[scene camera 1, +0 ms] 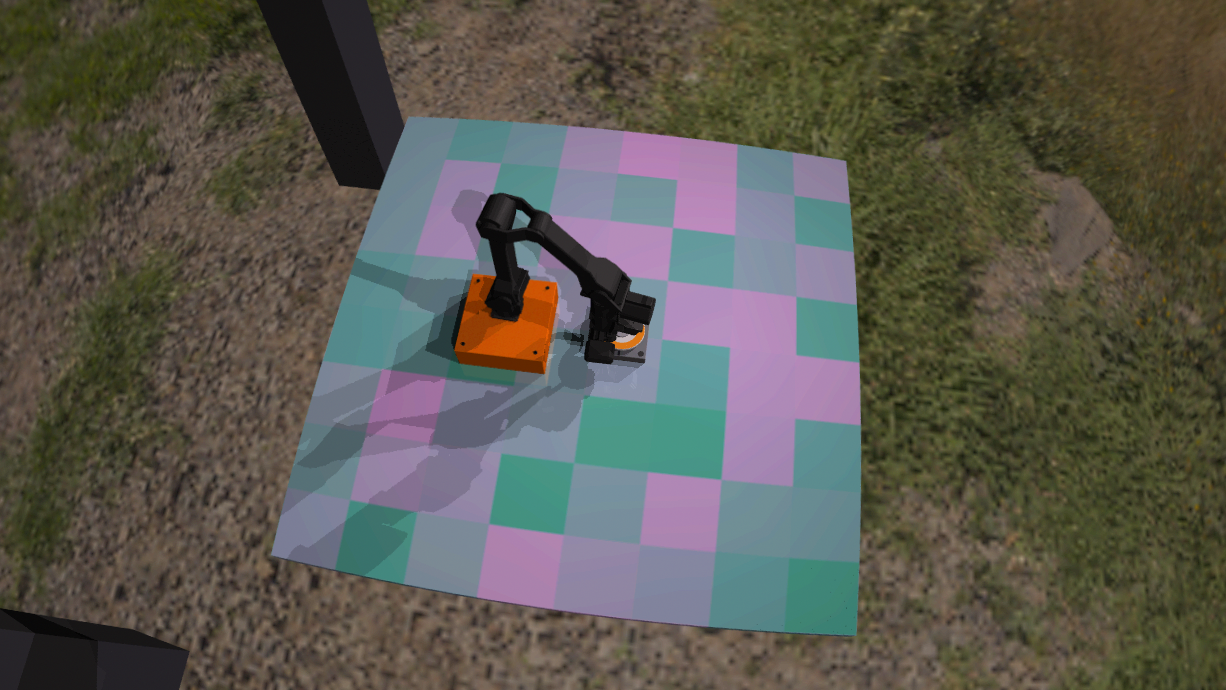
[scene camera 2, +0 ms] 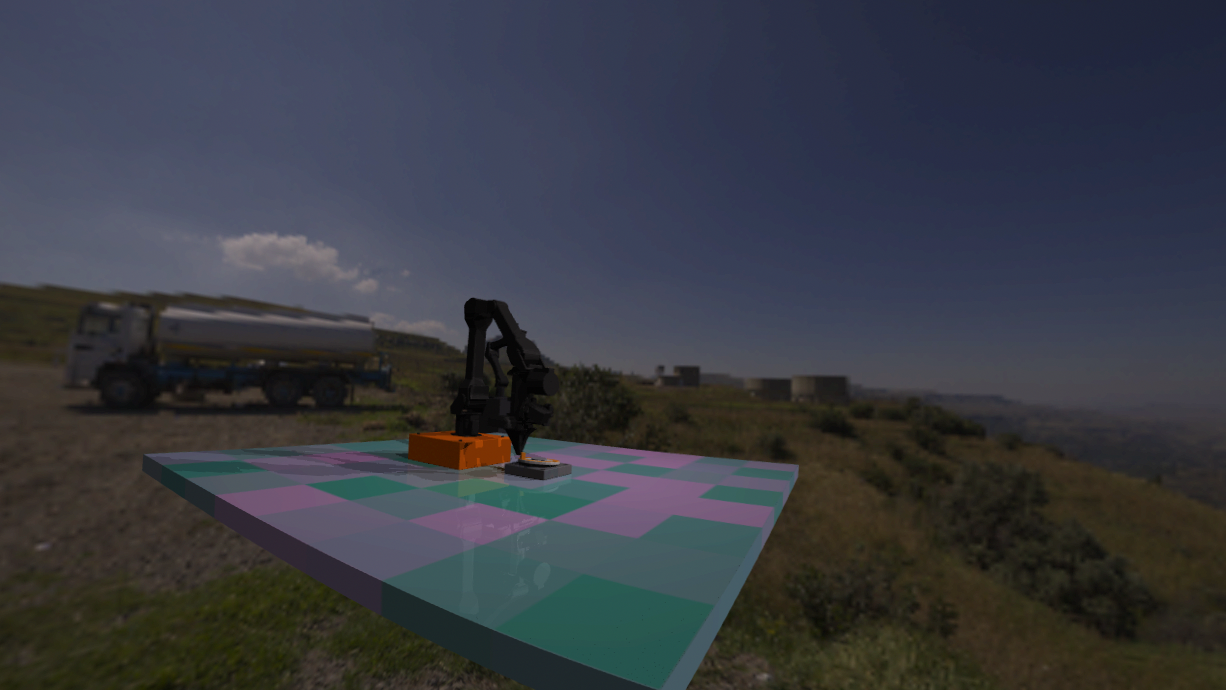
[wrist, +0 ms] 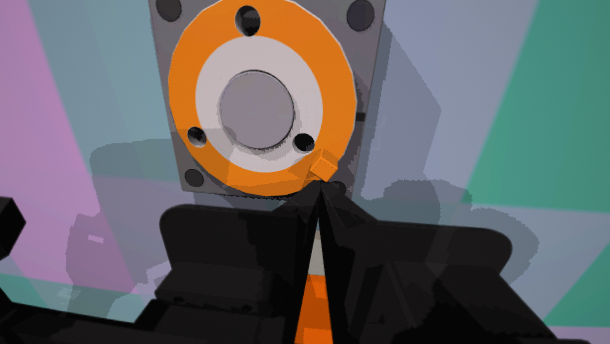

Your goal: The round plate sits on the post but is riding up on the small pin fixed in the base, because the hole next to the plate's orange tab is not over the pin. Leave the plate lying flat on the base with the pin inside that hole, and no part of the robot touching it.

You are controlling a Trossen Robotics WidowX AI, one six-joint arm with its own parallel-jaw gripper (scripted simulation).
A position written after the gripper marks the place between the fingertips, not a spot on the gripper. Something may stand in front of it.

Observation:
The gripper [scene camera 2: 518, 454] is shut, holding nothing. Also in view: a round plate [wrist: 299, 50] and a square grey base [scene camera 2: 542, 472].
The gripper also shows in scene camera 1 [scene camera 1: 603, 339] and in the wrist view [wrist: 319, 188]. The square grey base shows as well in the wrist view [wrist: 255, 107].

